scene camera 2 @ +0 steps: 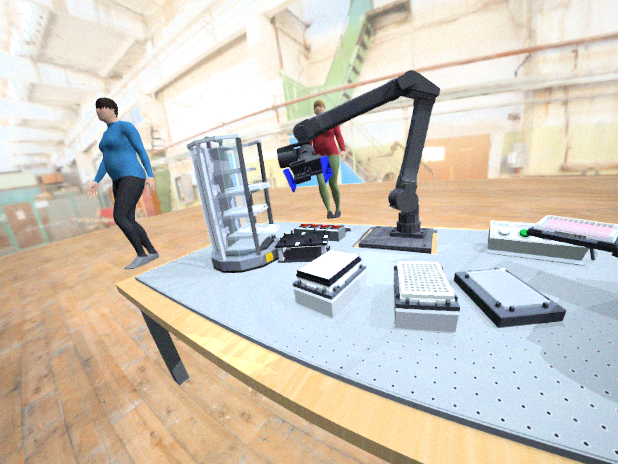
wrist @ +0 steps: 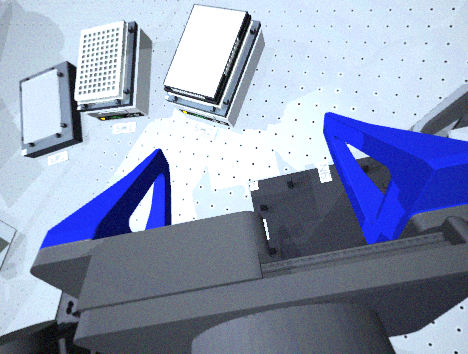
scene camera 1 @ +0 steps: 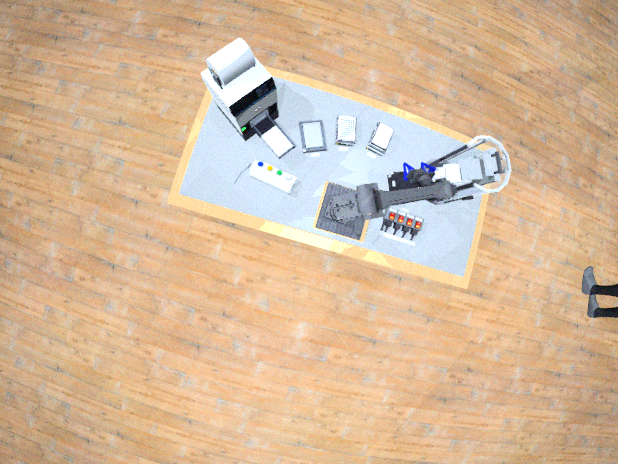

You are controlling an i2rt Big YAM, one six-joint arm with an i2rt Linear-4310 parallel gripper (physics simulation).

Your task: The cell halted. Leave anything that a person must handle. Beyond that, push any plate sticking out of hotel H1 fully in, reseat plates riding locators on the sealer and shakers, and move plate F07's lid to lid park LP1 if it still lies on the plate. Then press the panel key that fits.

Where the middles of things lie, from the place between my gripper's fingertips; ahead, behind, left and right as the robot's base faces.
Scene:
Right now the lidded plate (scene camera 2: 327, 269) is 160 mm below my hand, 150 mm ahead of it and 130 mm to the left of it. The rest, counted from my hand: lid park (scene camera 2: 552, 312): 460 mm to the left, 220 mm below, 30 mm ahead; white well plate (scene camera 2: 418, 281): 320 mm to the left, 170 mm below, 120 mm ahead; plate hotel tower (scene camera 2: 223, 167): 260 mm to the right, 60 mm ahead, 20 mm below.

